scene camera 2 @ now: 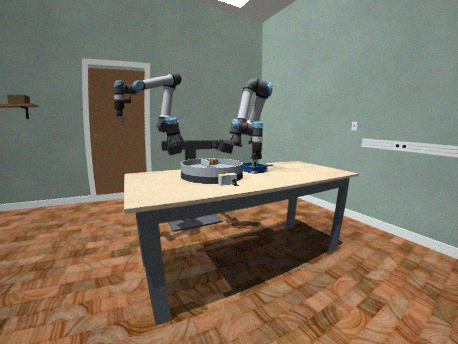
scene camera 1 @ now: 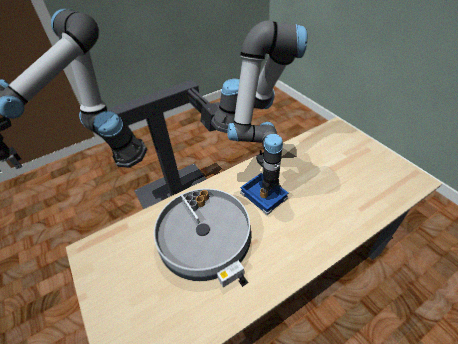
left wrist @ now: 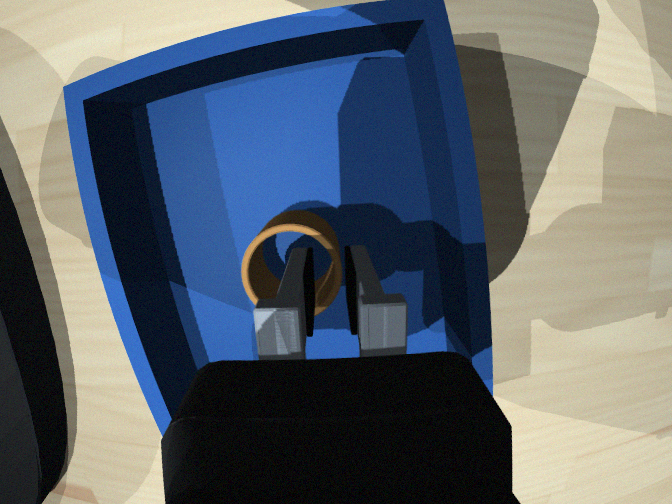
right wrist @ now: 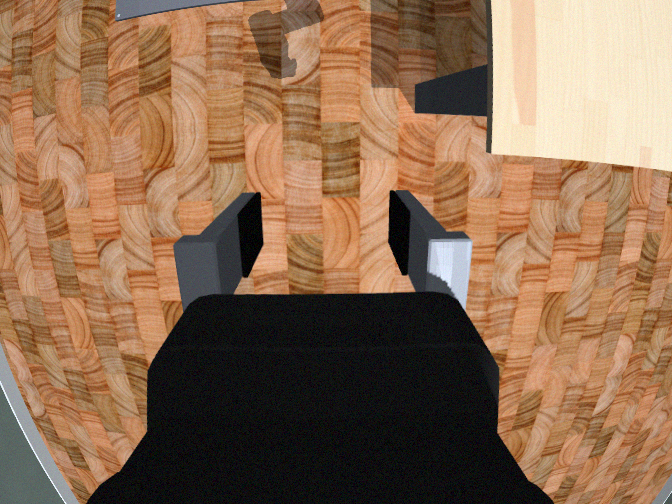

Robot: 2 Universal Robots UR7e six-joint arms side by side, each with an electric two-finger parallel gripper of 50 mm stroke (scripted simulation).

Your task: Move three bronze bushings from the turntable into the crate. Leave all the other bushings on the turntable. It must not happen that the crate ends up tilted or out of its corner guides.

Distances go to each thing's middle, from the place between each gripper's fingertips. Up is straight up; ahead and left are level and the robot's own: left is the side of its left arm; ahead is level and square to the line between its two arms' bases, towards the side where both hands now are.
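I find the blue crate (scene camera 1: 251, 189) 3 cm below my left hand and 2 cm to the right of it, while the turntable (scene camera 1: 222, 230) is 9 cm ahead of that left hand and 37 cm to the right of it.
My right gripper is 33 cm above the turntable, 44 cm short of it and 63 cm to the right of it. As for the blue crate, it is 35 cm below my right hand, 35 cm ahead of it and 99 cm to the left of it.
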